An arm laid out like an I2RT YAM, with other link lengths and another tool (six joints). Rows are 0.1 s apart.
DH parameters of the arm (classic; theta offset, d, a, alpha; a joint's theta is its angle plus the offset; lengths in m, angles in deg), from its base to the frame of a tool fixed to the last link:
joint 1: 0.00 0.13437 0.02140 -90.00
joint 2: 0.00 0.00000 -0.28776 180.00
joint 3: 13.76 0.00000 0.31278 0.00
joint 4: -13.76 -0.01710 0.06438 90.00
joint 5: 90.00 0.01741 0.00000 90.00
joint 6: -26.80 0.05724 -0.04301 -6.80
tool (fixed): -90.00 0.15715 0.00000 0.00
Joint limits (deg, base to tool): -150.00..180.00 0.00..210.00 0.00..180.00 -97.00..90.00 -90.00..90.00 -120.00..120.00
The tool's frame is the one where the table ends.
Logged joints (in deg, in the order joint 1, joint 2, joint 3, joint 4, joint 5, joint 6), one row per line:
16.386 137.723 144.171 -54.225 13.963 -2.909
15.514 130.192 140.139 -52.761 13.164 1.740
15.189 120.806 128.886 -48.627 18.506 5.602
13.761 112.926 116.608 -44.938 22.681 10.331
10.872 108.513 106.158 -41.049 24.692 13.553
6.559 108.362 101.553 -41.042 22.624 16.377
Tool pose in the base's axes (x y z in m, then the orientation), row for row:
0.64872 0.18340 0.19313 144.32 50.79 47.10
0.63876 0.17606 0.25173 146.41 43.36 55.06
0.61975 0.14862 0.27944 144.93 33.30 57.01
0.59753 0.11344 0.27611 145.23 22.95 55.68
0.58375 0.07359 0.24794 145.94 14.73 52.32
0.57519 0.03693 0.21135 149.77 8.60 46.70
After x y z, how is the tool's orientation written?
As a rotation vector, in degrees.
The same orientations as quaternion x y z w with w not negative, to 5 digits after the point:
0.88795 0.31249 0.28979 0.17294
0.89127 0.26395 0.33518 0.15368
0.89516 0.20568 0.35212 0.18000
0.90554 0.14310 0.34718 0.19747
0.91618 0.09247 0.32845 0.21019
0.93429 0.05365 0.29132 0.19836

